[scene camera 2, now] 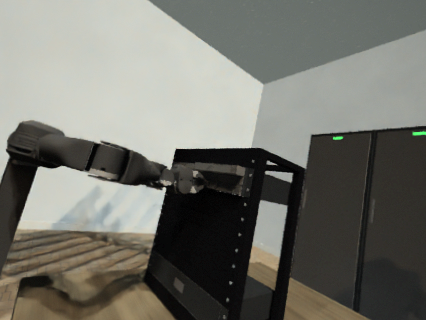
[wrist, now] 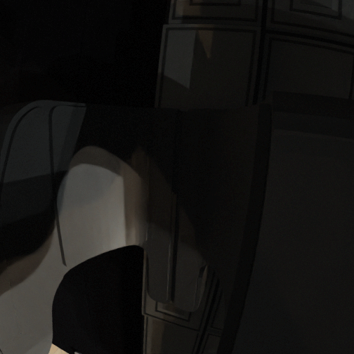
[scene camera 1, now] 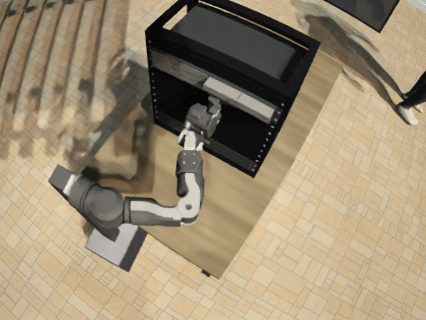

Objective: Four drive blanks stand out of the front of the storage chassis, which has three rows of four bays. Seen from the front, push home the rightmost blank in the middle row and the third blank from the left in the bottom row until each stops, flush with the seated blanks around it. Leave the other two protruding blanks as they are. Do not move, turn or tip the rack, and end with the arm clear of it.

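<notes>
The storage chassis (scene camera 1: pixel 175 70) (scene camera 2: pixel 185 166) spans the upper part of the black rack (scene camera 1: pixel 152 75) (scene camera 2: pixel 252 220). Light blanks (scene camera 1: pixel 257 107) (scene camera 2: pixel 222 171) stand out of its right half in both scene views; their rows are hard to tell. My gripper (scene camera 1: pixel 215 102) (scene camera 2: pixel 202 181) (wrist: pixel 189 210) is shut and holds nothing. Its tips are close against the chassis's lower front, right of its middle; contact is hidden. In the dark wrist view, a framed blank face (wrist: pixel 215 65) shows above the gripper body, and another (wrist: pixel 172 312) shows behind the fingertips. The gripper hides parts of the lower rows.
The rack stands upright on a wooden top (scene camera 1: pixel 225 220) (scene camera 2: pixel 110 300). A dark panel with a small label (scene camera 2: pixel 177 285) crosses the rack's lower front. The black side post (scene camera 2: pixel 252 220) borders the chassis on the right. Tall dark cabinets (scene camera 2: pixel 335 215) stand behind at the right.
</notes>
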